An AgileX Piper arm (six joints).
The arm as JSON. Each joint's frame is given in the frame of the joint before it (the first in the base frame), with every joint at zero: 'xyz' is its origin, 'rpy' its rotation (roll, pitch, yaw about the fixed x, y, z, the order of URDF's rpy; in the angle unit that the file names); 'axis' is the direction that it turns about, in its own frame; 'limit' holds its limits. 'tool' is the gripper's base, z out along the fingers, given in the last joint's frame.
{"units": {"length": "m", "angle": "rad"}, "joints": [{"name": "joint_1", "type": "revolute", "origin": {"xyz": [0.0, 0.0, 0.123], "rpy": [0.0, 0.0, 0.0]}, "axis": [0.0, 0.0, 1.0], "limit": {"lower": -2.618, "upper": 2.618}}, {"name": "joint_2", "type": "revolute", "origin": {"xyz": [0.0, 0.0, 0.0], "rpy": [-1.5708, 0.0, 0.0]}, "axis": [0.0, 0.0, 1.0], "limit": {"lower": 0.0, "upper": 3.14}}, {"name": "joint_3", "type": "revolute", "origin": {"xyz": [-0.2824, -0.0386, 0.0], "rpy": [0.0, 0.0, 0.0]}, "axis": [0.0, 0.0, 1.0], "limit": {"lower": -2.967, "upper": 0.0}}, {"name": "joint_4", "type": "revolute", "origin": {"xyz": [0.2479, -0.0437, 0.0], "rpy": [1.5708, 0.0, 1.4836]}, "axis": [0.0, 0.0, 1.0], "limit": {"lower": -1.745, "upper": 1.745}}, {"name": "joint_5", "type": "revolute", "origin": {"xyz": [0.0, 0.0, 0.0], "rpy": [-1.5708, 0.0, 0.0]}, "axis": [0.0, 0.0, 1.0], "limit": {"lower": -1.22, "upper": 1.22}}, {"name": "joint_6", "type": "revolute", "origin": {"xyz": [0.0, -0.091, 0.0], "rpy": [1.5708, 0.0, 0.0]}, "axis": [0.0, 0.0, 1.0], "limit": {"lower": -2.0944, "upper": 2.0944}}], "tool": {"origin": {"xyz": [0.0, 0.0, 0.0], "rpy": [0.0, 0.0, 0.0]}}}
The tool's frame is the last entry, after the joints.
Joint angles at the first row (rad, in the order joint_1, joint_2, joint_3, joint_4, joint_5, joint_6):
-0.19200 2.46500 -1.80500 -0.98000 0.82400 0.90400
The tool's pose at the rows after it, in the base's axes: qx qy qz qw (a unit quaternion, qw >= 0); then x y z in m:
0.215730, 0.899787, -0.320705, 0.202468, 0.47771, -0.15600, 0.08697
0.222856, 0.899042, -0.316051, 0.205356, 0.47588, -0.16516, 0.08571
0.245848, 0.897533, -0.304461, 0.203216, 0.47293, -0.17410, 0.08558
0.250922, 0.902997, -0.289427, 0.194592, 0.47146, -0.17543, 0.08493
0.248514, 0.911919, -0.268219, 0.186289, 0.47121, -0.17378, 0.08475
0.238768, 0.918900, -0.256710, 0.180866, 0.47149, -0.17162, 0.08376
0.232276, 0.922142, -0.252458, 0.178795, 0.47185, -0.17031, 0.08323
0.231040, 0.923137, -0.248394, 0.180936, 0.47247, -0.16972, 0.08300
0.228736, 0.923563, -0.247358, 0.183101, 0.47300, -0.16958, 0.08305
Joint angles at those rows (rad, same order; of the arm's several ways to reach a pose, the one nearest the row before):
-0.20601 2.46600 -1.80500 -0.98100 0.81399 0.90399
-0.22700 2.46801 -1.80502 -0.97799 0.79401 0.90499
-0.24899 2.46800 -1.81101 -0.94099 0.78901 0.90499
-0.25701 2.46601 -1.81400 -0.88501 0.78599 0.86400
-0.26100 2.46198 -1.81697 -0.81201 0.77699 0.80002
-0.26099 2.46100 -1.81702 -0.77199 0.76902 0.75099
-0.26001 2.46100 -1.81701 -0.75699 0.76500 0.72799
-0.26000 2.46099 -1.81700 -0.74899 0.75701 0.72199
-0.26000 2.46101 -1.81704 -0.74898 0.75102 0.71897

